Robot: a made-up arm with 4 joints.
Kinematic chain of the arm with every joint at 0, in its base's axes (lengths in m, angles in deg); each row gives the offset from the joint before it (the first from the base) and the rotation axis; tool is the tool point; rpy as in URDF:
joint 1: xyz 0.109 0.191 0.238 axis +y
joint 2: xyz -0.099 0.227 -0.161 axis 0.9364 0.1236 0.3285
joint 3: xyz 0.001 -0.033 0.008 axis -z
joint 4: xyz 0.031 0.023 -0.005 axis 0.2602 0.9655 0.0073
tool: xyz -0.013 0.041 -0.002 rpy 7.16 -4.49 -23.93
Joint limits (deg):
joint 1: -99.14..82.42
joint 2: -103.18..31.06
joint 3: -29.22..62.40
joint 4: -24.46..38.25
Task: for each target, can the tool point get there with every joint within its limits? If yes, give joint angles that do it. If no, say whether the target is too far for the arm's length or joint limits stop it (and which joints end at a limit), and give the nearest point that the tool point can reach.
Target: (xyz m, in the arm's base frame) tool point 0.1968 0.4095 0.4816
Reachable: no: joint limits stop it (at a limit: joint 1, joint 2, joint 3, joint 4) | nearest point 0.2711 0.4032 0.2355 | short by 0.257 m
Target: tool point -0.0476 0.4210 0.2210
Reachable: yes | joints 68.45 3.84 41.51 20.89
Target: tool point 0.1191 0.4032 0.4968
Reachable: no: joint limits stop it (at a limit: joint 1, joint 2, joint 3, joint 4) | nearest point -0.0359 0.4362 0.3328 | short by 0.228 m
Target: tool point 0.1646 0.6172 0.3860
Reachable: no: too far | nearest point 0.2250 0.4262 0.2072 | short by 0.269 m
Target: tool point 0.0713 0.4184 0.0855
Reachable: yes | joints -3.87 -86.36 30.63 24.07
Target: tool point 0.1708 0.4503 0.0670
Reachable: yes | joints -53.27 17.91 -14.84 -3.68
